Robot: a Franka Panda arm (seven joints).
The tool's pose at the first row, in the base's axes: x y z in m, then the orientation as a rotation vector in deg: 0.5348 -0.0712 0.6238 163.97 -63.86 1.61
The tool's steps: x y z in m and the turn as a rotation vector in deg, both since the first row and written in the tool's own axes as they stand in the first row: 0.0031 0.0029 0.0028 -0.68 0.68 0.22; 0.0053 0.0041 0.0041 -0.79 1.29 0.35; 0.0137 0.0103 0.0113 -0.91 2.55 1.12; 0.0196 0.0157 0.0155 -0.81 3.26 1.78; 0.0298 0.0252 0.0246 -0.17 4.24 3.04; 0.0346 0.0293 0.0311 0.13 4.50 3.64; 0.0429 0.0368 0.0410 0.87 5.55 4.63; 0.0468 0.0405 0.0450 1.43 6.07 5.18; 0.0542 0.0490 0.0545 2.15 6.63 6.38; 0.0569 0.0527 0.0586 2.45 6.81 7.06; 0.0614 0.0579 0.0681 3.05 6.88 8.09
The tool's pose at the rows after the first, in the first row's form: 0.5351 -0.0756 0.6213 163.03 -63.84 2.21; 0.5359 -0.0781 0.6202 162.65 -63.88 3.01; 0.5378 -0.0888 0.6137 161.68 -64.71 4.77; 0.5385 -0.0971 0.6101 161.14 -65.53 5.86; 0.5395 -0.1116 0.6020 160.60 -67.31 7.67; 0.5402 -0.1183 0.5960 160.41 -68.20 8.25; 0.5412 -0.1301 0.5869 160.04 -69.61 10.21; 0.5415 -0.1358 0.5833 159.97 -70.45 11.31; 0.5411 -0.1477 0.5746 159.60 -72.25 12.60; 0.5406 -0.1525 0.5709 159.35 -73.26 13.07; 0.5403 -0.1601 0.5619 159.15 -74.88 13.60
